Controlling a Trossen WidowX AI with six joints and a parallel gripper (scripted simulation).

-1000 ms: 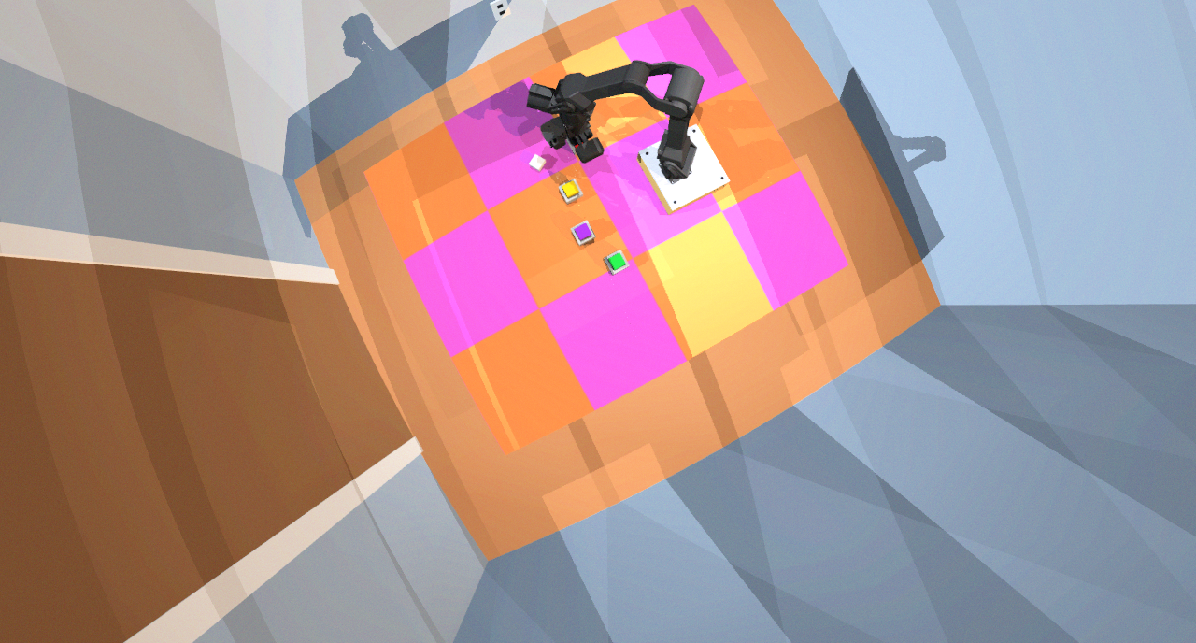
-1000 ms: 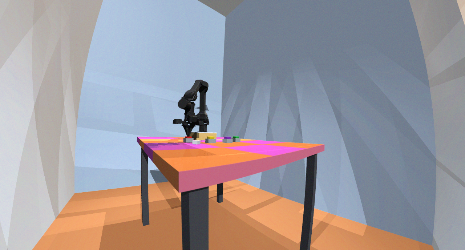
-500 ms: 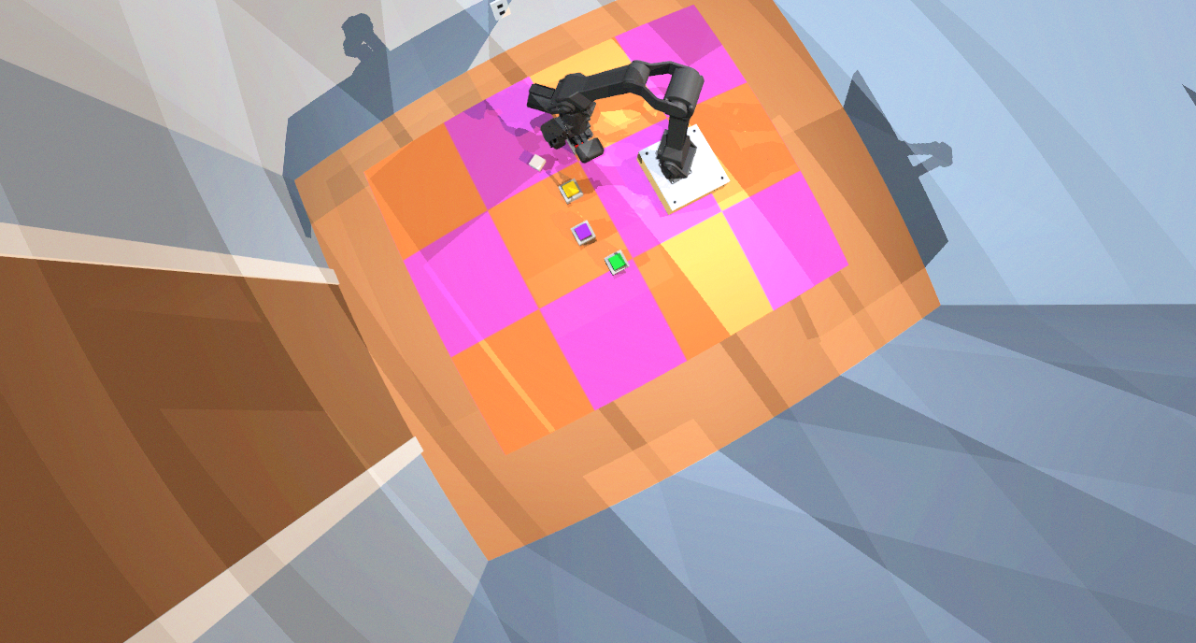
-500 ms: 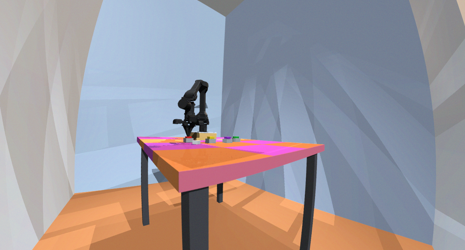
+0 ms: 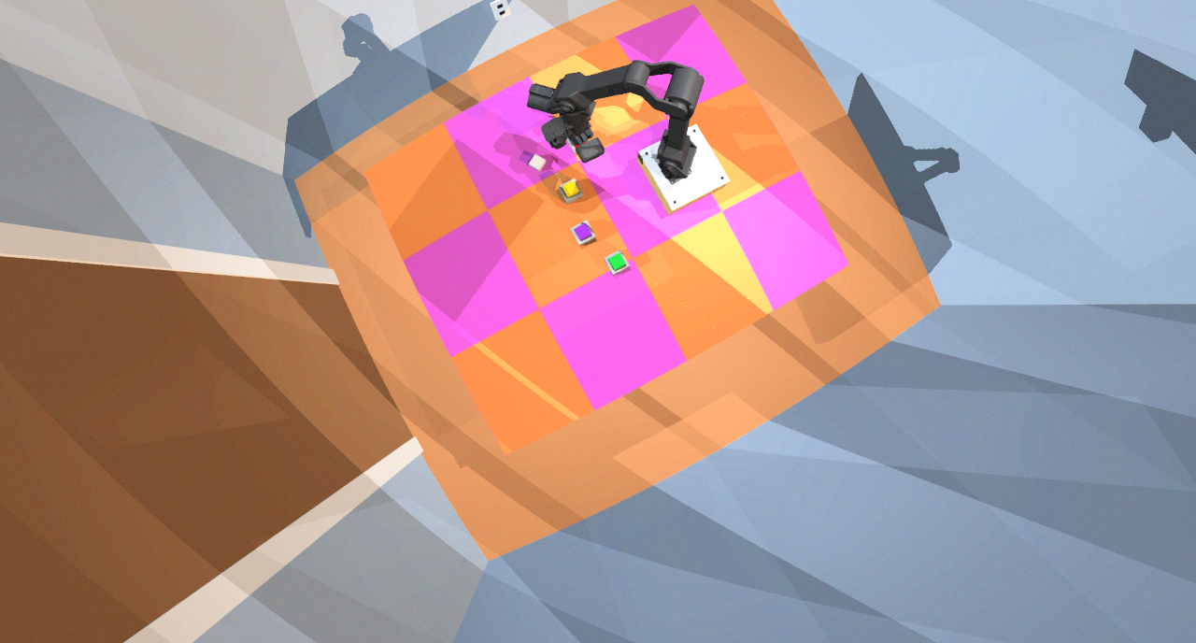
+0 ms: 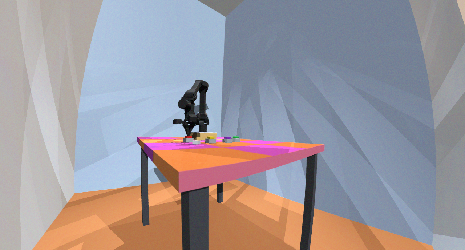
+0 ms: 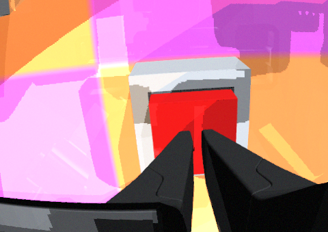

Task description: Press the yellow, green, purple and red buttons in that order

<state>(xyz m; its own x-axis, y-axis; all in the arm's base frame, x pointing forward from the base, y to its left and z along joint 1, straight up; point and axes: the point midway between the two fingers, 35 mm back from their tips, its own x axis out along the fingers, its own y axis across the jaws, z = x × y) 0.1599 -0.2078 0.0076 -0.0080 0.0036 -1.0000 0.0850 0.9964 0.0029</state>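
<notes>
Now: gripper tip 90 mm short of the yellow button and 100 mm to the right of it. Round my gripper tip: small white block (120 mm ahead, 10 mm to the right, 30 mm below); then green button (90 mm ahead, 330 mm to the left); then purple button (120 mm ahead, 220 mm to the left).
</notes>
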